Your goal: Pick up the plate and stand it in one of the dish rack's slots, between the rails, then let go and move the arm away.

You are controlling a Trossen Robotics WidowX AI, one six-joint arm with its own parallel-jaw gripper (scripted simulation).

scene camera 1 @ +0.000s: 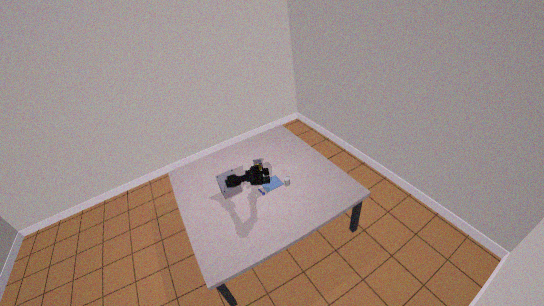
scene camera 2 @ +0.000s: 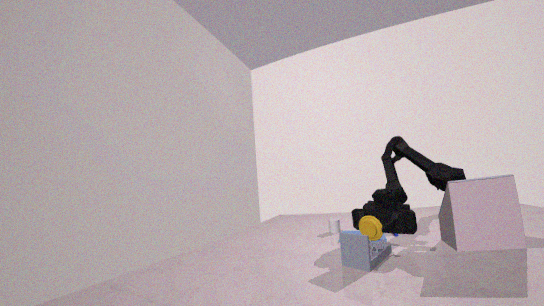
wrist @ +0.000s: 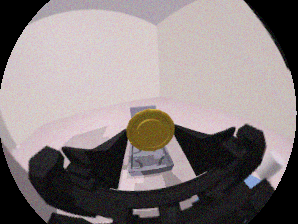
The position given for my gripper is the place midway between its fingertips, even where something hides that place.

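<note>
From scene camera 2 you'd see my gripper (scene camera 2: 368, 229), and there's a dish rack (scene camera 2: 357, 251) as well. The wrist view has my gripper (wrist: 150, 129) too, and what it's holding is a yellow plate (wrist: 152, 129). That same view also gives me the rack (wrist: 141, 163).
</note>
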